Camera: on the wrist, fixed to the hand. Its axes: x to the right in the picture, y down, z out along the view.
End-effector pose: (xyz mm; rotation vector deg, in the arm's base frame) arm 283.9 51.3 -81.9 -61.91 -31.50 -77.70
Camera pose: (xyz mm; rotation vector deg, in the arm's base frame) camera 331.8 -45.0 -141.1 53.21 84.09 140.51
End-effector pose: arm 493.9 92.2 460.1 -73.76 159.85 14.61
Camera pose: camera 433.3 118.1 563.7 -152.33 54.51 33.67
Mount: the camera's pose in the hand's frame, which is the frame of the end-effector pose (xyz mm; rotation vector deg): 7.3 75.5 -96.5 -16.46 -14.72 -88.78
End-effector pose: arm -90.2 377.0 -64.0 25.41 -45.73 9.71
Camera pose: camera -45.6 487.4 -93.7 40.25 -30.23 -82.67
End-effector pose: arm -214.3 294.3 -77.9 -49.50 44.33 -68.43
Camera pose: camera -262.8 283.2 -190.1 -111.45 -6.14 -127.62
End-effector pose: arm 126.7 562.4 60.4 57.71 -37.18 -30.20
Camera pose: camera 208.2 648.2 92.9 58.63 7.96 -117.69
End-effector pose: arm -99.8 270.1 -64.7 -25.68 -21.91 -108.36
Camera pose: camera -43.5 193.1 -142.0 28.99 32.48 148.90
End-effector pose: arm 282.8 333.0 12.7 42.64 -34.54 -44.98
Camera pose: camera 386.5 398.6 15.2 43.93 -0.18 -135.11
